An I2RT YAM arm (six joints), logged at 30 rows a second.
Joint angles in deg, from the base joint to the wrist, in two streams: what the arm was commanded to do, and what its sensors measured. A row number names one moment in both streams.
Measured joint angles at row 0:
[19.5 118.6 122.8 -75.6 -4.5 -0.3]
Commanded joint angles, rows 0 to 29:
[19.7 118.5 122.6 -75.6 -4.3 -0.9]
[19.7 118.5 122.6 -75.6 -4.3 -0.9]
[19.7 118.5 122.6 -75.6 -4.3 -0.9]
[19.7 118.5 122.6 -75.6 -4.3 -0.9]
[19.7 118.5 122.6 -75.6 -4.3 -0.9]
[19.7 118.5 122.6 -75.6 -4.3 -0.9]
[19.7 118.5 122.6 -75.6 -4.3 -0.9]
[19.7 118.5 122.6 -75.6 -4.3 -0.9]
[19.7 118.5 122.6 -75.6 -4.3 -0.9]
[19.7 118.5 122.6 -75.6 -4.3 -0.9]
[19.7 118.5 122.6 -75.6 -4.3 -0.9]
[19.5 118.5 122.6 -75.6 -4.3 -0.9]
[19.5 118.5 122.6 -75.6 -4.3 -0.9]
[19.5 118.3 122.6 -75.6 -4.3 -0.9]
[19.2 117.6 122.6 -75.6 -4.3 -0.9]
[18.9 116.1 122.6 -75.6 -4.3 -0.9]
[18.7 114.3 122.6 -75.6 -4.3 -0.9]
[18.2 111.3 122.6 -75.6 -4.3 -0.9]
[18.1 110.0 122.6 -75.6 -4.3 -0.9]
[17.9 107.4 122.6 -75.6 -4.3 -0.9]
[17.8 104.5 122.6 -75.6 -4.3 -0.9]
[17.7 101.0 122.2 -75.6 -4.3 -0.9]
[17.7 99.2 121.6 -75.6 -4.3 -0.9]
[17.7 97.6 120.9 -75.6 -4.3 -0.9]
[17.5 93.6 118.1 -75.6 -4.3 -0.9]
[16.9 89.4 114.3 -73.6 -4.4 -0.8]
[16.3 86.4 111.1 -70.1 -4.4 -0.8]
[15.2 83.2 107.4 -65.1 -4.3 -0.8]
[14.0 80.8 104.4 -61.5 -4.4 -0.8]
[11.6 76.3 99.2 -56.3 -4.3 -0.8]
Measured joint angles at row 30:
[16.1 83.2 110.4 -64.7 -4.6 -0.3]
